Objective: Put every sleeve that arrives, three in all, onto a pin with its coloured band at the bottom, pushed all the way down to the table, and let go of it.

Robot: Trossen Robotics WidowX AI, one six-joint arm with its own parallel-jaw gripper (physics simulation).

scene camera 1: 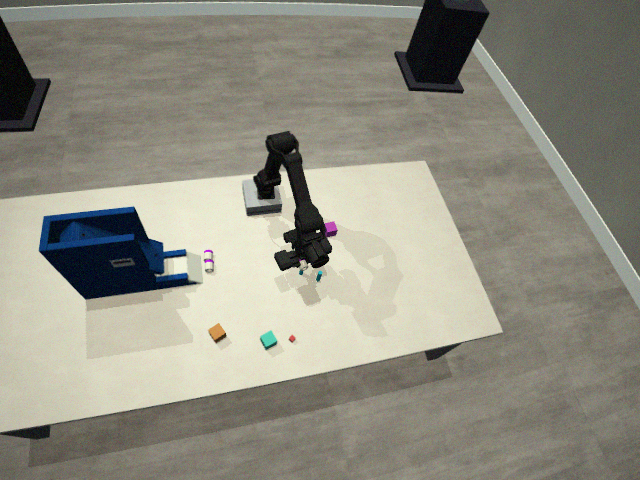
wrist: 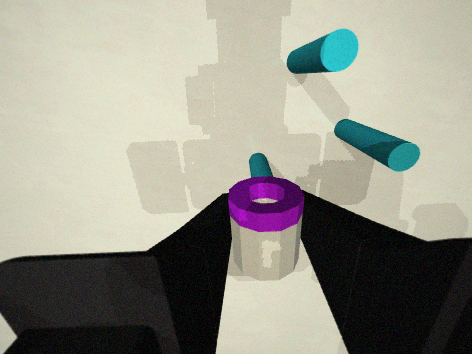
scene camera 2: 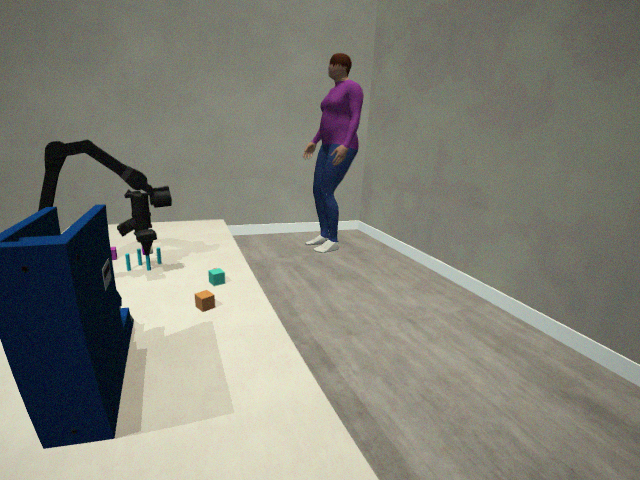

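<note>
My gripper [scene camera 1: 301, 261] [scene camera 2: 147, 252] [wrist: 261, 200] is shut on a white sleeve [scene camera 1: 303, 266] [wrist: 265, 221] with a purple band. The sleeve is tipped nearly onto its side, its band end facing the wrist camera. It is above the table, close to several teal pins. One pin [scene camera 1: 318, 275] [scene camera 2: 148, 262] stands near the fingertips; another pin [scene camera 2: 159, 255] stands further right in scene camera 2. In the wrist view a pin [wrist: 259, 166] is partly hidden behind the band. Two more sleeves, one [scene camera 1: 208, 256] and another [scene camera 1: 209, 267], lie end to end on the table, bands toward the robot's side.
The blue chute [scene camera 1: 98, 266] [scene camera 2: 36, 330] stands left in scene camera 1, its pale ramp [scene camera 1: 194, 267] beside the lying sleeves. A magenta cube [scene camera 1: 330, 228] [scene camera 2: 113, 253], an orange cube [scene camera 1: 217, 332] [scene camera 2: 204, 300], a green cube [scene camera 1: 268, 339] [scene camera 2: 216, 276] and a small red cube [scene camera 1: 292, 338] are on the table.
</note>
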